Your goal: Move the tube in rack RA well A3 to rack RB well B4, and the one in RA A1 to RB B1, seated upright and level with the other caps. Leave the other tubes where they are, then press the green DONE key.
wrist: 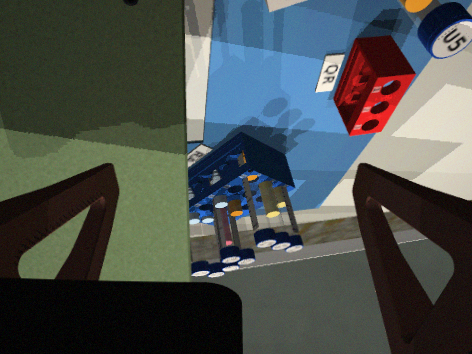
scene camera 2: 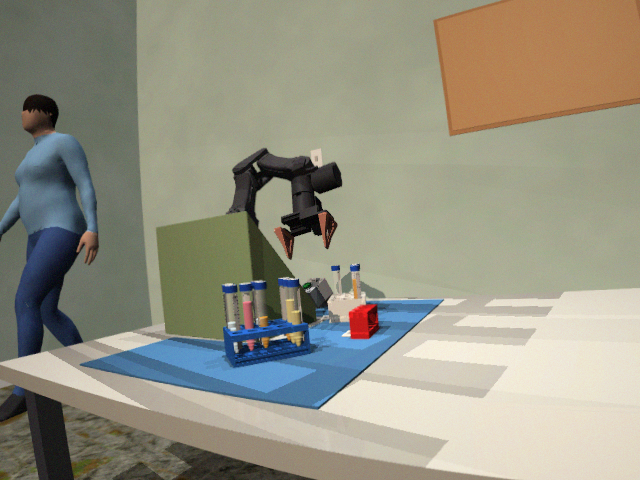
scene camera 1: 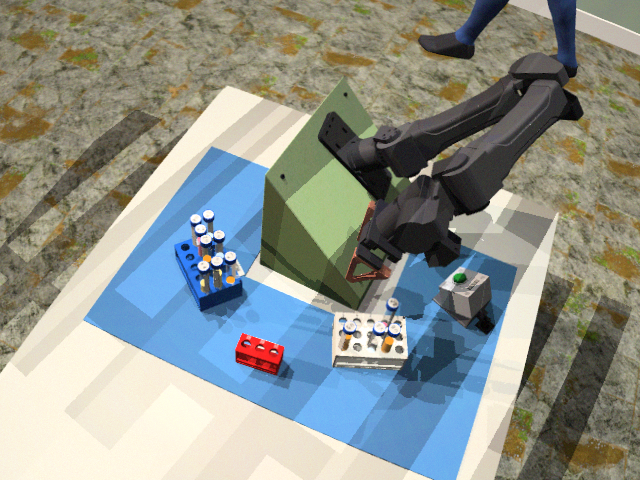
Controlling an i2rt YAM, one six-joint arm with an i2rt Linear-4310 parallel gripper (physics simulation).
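Frame: origin at the arm's base, x ahead, y down, z left, level; metres.
Where they show: gripper, fingertip midpoint: (wrist: 235,176) (scene camera 2: 307,253) (scene camera 1: 354,260); arm's base at its link origin: (scene camera 2: 214,259) (scene camera 1: 355,158).
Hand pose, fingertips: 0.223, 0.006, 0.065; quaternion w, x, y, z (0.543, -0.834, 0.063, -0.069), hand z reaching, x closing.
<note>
Each offset is from my fingertips to the centre of the thing, as dx, dy, dz. "*": to the spot under its first point.
The blue rack @[+0.032, +0.137, -0.259] (scene camera 1: 222,298) (scene camera 2: 230,356) (wrist: 270,160) holds several upright blue-capped tubes; a partly readable label beginning with R lies beside it in the wrist view. The white rack @[+0.063, +0.137, +0.069] (scene camera 1: 361,356) (scene camera 2: 346,311) holds several more tubes, caps up. I cannot read well letters on either rack. A cap marked U5 @[* +0.096, +0.037, +0.031] (wrist: 445,36) shows at the wrist view's top right corner. The green DONE key @[-0.107, +0.098, +0.198] (scene camera 1: 459,277) (scene camera 2: 307,285) tops a grey box at the right in scene camera 1. My gripper (scene camera 1: 352,263) (scene camera 2: 308,252) (wrist: 235,176) is open and empty, high above the table and apart from both racks.
A small red rack @[+0.159, +0.137, -0.105] (scene camera 1: 258,361) (scene camera 2: 363,321) (wrist: 372,56), labelled QR, stands between the two racks. A green wedge block (scene camera 1: 305,206) (scene camera 2: 201,279) (wrist: 90,75) stands beside the gripper, carrying the arm base. A person (scene camera 1: 563,31) (scene camera 2: 54,180) is beyond the table.
</note>
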